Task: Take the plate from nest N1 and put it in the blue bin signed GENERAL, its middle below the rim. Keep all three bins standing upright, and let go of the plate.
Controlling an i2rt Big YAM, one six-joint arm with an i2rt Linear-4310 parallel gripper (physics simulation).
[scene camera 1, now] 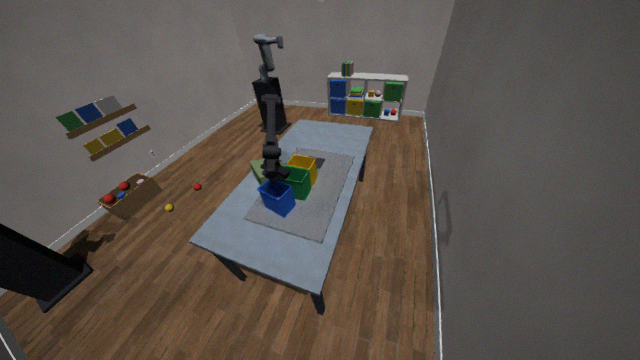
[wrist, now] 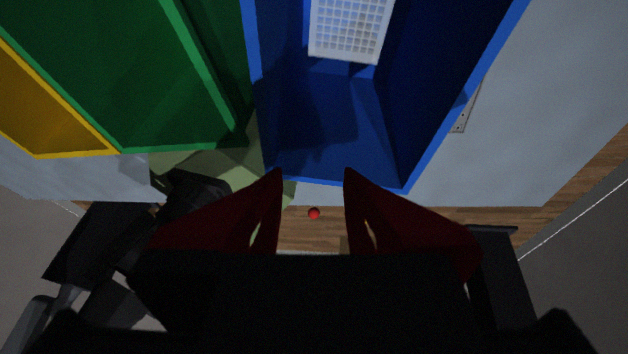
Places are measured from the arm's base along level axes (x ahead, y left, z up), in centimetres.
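Pixels of known places: gripper, fingertip midpoint: (scene camera 1: 273, 179) (wrist: 313, 177); arm's base, link origin: (wrist: 207, 191).
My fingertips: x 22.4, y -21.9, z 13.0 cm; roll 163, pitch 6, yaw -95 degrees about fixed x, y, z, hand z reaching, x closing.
For each thing: its middle in the pictures, then the offset to it from my fingertips. "spot": a spot on its surface instead. Level surfaces: height alone.
- white plate, surface spot: (wrist: 352, 27) spot: dx -0.5, dy -1.9, dz -21.5 cm
- blue bin, body centre: (wrist: 355, 41) (scene camera 1: 277, 197) dx +1.1, dy -2.2, dz -14.0 cm
- green bin, body centre: (scene camera 1: 295, 183) dx +5.4, dy +13.3, dz -14.0 cm
- yellow bin, body centre: (wrist: 61, 29) (scene camera 1: 302, 171) dx +4.2, dy +26.5, dz -14.0 cm
- grey mat, surface height: dz -23.0 cm
- blue-grey table, surface height: dz -24.3 cm
- small plate with holes, surface height: dz -23.0 cm
The white plate (wrist: 352, 27) with its grid of wells lies inside the blue bin (scene camera 1: 278, 201) (wrist: 320, 135) in the wrist view, apart from my fingers. The view's top edge cuts it off, so its full tilt and depth are hidden. The blue bin, the green bin (scene camera 1: 300, 186) (wrist: 110, 75) and the yellow bin (scene camera 1: 303, 162) (wrist: 55, 120) stand upright in a row. My gripper (scene camera 1: 273, 179) (wrist: 313, 177) is partly open and empty, above the blue bin's end near the arm. The GENERAL sign and the label N1 cannot be read.
The bins stand on the grey mat (scene camera 1: 310, 227) on the blue-grey table (scene camera 1: 280, 260). A pale green block (scene camera 1: 259, 171) (wrist: 242, 172) is beside the bins. A small plate with holes (wrist: 465, 117) shows past the blue bin. A second arm (scene camera 1: 266, 55) stands behind.
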